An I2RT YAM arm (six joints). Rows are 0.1 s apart.
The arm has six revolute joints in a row. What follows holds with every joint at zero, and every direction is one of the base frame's.
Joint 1 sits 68.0 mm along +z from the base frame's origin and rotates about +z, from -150.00 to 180.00 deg.
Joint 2 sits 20.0 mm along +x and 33.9 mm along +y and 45.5 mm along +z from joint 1 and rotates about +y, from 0.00 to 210.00 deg.
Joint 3 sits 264.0 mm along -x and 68.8 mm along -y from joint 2 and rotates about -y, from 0.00 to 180.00 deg.
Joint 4 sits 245.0 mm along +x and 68.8 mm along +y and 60.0 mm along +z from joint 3 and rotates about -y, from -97.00 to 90.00 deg.
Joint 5 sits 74.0 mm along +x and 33.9 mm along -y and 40.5 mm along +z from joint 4 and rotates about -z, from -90.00 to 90.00 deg.
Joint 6 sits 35.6 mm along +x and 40.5 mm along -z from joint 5 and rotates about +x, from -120.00 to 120.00 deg.
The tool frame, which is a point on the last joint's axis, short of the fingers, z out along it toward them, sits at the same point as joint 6; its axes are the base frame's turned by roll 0.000, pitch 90.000 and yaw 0.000 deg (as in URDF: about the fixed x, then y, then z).
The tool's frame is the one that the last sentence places.
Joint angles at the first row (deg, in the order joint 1, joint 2, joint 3, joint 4, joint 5, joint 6):
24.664 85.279 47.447 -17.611 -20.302 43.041
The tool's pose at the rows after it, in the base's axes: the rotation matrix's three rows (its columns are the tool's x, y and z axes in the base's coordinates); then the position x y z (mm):
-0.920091, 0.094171, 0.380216; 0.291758, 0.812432, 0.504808; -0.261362, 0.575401, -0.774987; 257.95, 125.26, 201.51
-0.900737, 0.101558, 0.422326; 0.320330, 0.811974, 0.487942; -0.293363, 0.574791, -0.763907; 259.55, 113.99, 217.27
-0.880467, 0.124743, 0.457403; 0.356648, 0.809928, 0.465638; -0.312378, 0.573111, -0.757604; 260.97, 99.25, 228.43
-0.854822, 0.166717, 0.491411; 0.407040, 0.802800, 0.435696; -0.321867, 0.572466, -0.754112; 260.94, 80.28, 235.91
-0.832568, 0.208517, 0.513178; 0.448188, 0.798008, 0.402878; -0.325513, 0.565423, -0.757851; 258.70, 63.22, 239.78
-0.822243, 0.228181, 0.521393; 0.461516, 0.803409, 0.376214; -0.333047, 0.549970, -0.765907; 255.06, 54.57, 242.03
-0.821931, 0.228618, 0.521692; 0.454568, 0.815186, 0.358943; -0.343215, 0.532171, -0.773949; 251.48, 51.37, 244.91
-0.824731, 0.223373, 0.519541; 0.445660, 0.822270, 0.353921; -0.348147, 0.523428, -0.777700; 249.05, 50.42, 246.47
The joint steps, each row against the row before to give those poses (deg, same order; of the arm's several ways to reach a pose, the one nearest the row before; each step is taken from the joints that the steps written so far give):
-0.964 -2.477 1.657 -3.276 2.278 -0.986
-2.139 -2.337 1.451 -2.374 0.651 -0.832
-2.892 -1.882 0.926 -2.086 0.232 -0.793
-3.770 -1.926 0.163 -1.747 0.001 -0.516
-3.408 -1.653 -0.239 -1.729 0.128 -0.661
-1.614 -1.236 -0.205 -1.559 0.680 -0.881
-0.469 -0.937 0.167 -1.622 0.737 -1.137
-0.092 -0.567 0.052 -0.913 0.219 -0.753

